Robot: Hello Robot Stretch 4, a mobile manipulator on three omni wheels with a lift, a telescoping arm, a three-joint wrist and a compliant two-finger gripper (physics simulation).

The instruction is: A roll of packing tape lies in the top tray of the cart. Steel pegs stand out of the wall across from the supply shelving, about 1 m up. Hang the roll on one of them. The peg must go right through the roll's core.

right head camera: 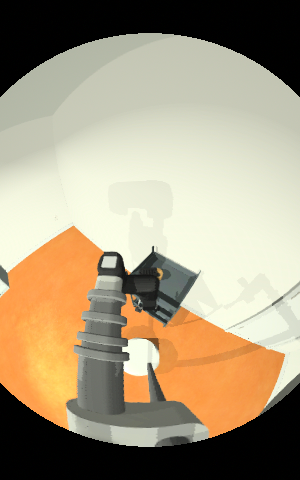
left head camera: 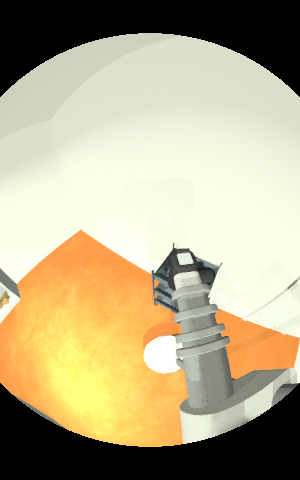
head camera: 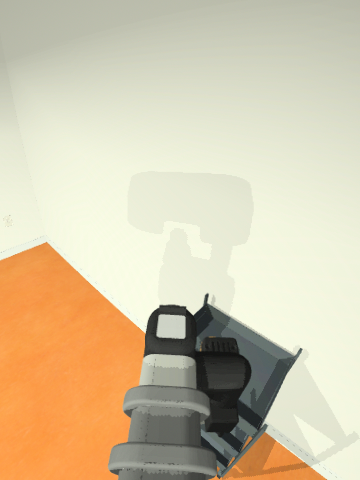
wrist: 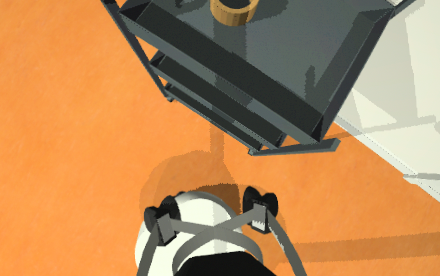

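Where they show: gripper, between the fingertips: [head camera: 202, 430] [wrist: 211, 206]; robot's base, origin of its link: [right head camera: 138, 355] [left head camera: 164, 353].
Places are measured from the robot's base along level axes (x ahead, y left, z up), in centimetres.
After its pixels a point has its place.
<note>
The tape roll [wrist: 233, 17] @[y -16.2, x 59.6, z 67.0 cm] [right head camera: 160, 273] @[y -20.7, x 65.0, z 65.8 cm] is a tan ring in the cart's dark grey top tray [wrist: 300, 45] @[y -30.2, x 54.7, z 63.5 cm] [right head camera: 181, 285] @[y -36.5, x 54.3, z 63.5 cm] [head camera: 240, 326] @[y -29.9, x 74.5, z 68.8 cm]. In the wrist view it is cut by the top edge; in the right head view the wrist hides part of it. My gripper [wrist: 211, 206] @[y -8.7, x 28.6, z 88.6 cm] is open and empty, its two fingertips well apart over the robot's white base. It is outside the tray, off the tray's near edge in the wrist view. In the head view the wrist covers part of the tray and the fingers are hidden. The steel pegs do not show in these views.
The cart has lower shelves [wrist: 215, 90] @[y -13.3, x 53.2, z 37.0 cm] and stands close to the pale wall [head camera: 200, 125] @[y -5.7, x 99.3, z 144.0 cm] [left head camera: 150, 150] @[y 0.0, x 104.0, z 146.9 cm]. The arm [left head camera: 205, 360] @[y 0.8, x 5.7, z 131.3 cm] [right head camera: 102, 375] @[y -1.2, x 4.4, z 131.3 cm] extends toward it. Part of a shelving unit [left head camera: 11, 290] @[y 246.5, x 53.6, z 21.3 cm] shows at the left edge. A room corner is at the left.
</note>
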